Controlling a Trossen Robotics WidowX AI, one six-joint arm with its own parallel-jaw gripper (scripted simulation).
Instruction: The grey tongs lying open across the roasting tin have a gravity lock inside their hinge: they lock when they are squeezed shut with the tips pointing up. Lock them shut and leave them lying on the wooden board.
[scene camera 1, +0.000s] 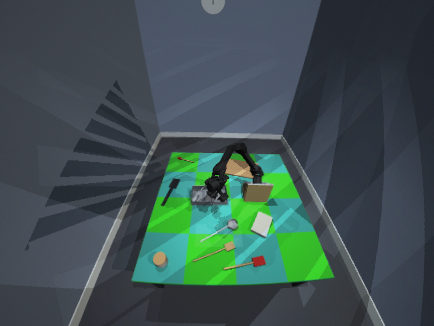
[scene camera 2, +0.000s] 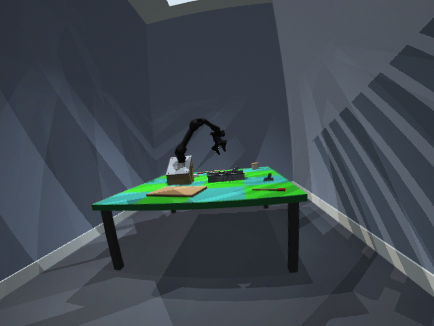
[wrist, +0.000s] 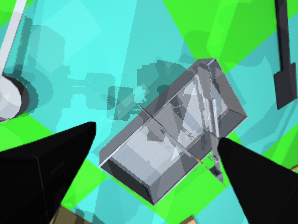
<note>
My gripper (wrist: 158, 135) is open and holds nothing. Also in view: a grey roasting tin (wrist: 140, 156).
</note>
